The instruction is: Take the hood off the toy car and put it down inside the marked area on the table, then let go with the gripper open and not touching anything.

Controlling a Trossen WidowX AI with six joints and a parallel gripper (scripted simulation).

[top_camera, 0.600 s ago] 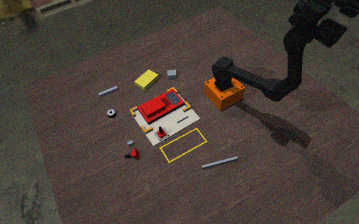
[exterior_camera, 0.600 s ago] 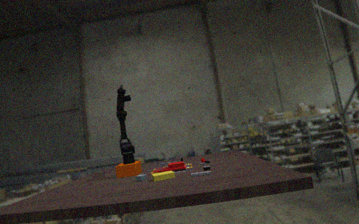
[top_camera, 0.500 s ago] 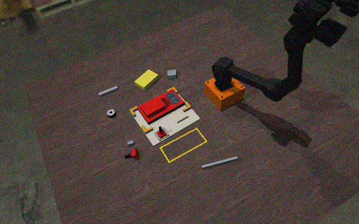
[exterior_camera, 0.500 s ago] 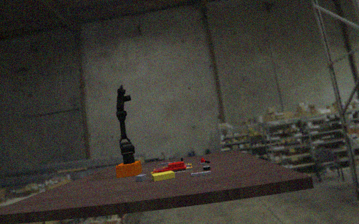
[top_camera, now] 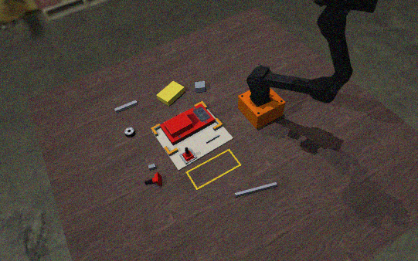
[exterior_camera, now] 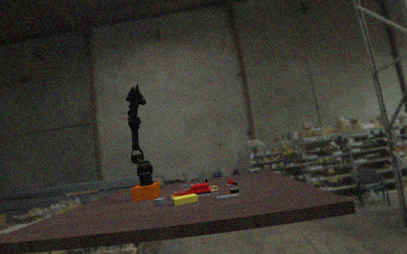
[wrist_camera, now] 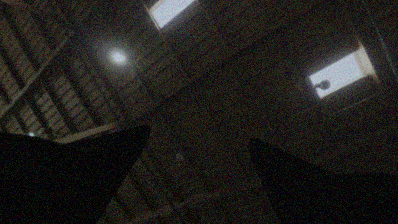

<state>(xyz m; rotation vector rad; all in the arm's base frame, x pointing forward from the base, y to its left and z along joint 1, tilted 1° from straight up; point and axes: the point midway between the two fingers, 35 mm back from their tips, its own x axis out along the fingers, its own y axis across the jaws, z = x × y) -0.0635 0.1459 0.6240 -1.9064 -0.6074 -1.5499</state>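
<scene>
Now: the red hood 39 cm ahead of my gripper tip, 19 cm to the right of it and 70 cm below it. Also, from my gripper tip: grey cube 22 cm ahead, 36 cm to the right, 73 cm below; long grey bar 24 cm ahead, 18 cm to the left, 73 cm below; yellow block 35 cm ahead, 39 cm to the right, 72 cm below.
</scene>
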